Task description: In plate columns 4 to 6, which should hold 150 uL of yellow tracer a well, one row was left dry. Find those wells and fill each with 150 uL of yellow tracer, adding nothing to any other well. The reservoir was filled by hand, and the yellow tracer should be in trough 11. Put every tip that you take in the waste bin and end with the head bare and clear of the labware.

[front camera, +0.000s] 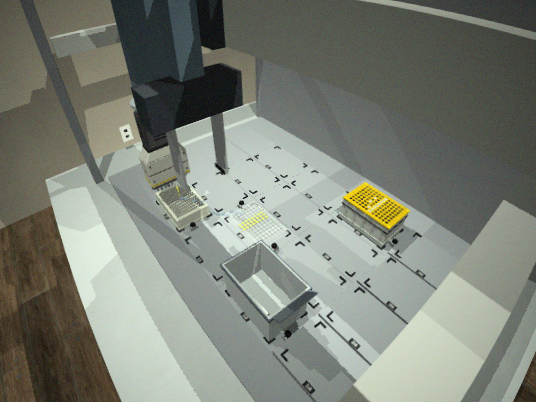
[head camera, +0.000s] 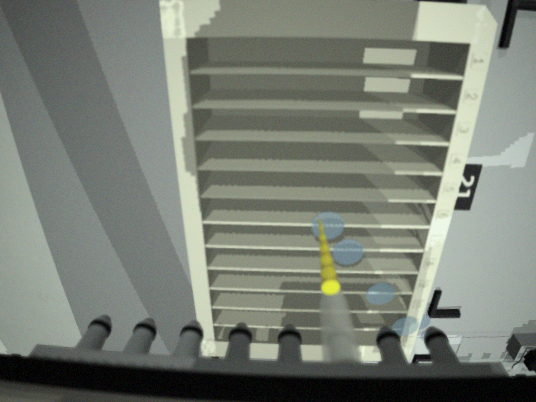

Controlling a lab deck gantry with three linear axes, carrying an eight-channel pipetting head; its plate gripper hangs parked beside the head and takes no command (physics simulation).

In view: a pale pipette tip [head camera: 339,342] and a bay label [head camera: 471,173].
